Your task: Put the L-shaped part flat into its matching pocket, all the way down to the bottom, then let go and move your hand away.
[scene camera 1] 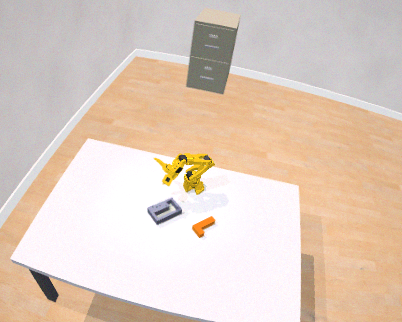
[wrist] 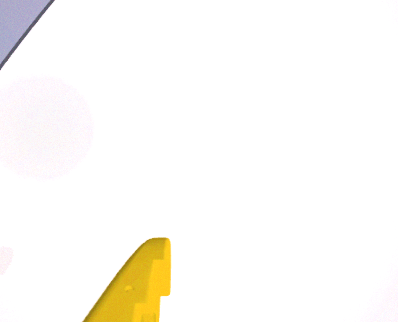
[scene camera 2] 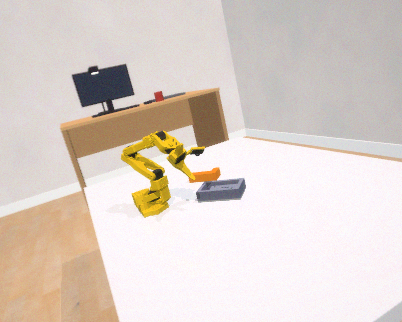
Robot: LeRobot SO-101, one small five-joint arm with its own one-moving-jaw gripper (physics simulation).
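Seen in the pictures: hand at its tool point: (scene camera 1: 162, 183) (wrist: 170, 259) (scene camera 2: 194, 178); arm's base at its link origin: (scene camera 1: 192, 190) (scene camera 2: 159, 207).
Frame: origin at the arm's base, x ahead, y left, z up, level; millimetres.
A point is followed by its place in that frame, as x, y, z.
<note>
The orange L-shaped part (scene camera 1: 203, 226) @(233, 94, 27) (scene camera 2: 206, 176) @(217, 69, 19) lies flat on the white table, outside the pocket and apart from it. The dark grey block (scene camera 1: 159, 207) @(191, -127, 36) (scene camera 2: 220, 194) @(165, -140, 22) (wrist: 17, 22) @(151, -122, 36) with the pocket sits beside it on the table, to its left in scene camera 1; its pocket holds no part. In the wrist view a corner of the block shows at the upper left. My gripper (scene camera 1: 161, 171) (scene camera 2: 199, 163) is wide open and empty, raised above the table, on the arm-base side of the block. One notched jaw shows in the wrist view; the orange part does not show there.
The yellow arm's base (scene camera 1: 194, 187) @(10, 7, 33) (scene camera 2: 150, 202) @(-25, -13, 30) stands on the white table (scene camera 1: 100, 240) @(434, -337, 0) (scene camera 2: 250, 250) @(81, -425, 0), near its edge. A grey filing cabinet (scene camera 1: 212, 55) stands on the floor beyond. A wooden desk (scene camera 2: 110, 135) with a monitor (scene camera 2: 105, 85) and a red object (scene camera 2: 158, 96) stands behind.
</note>
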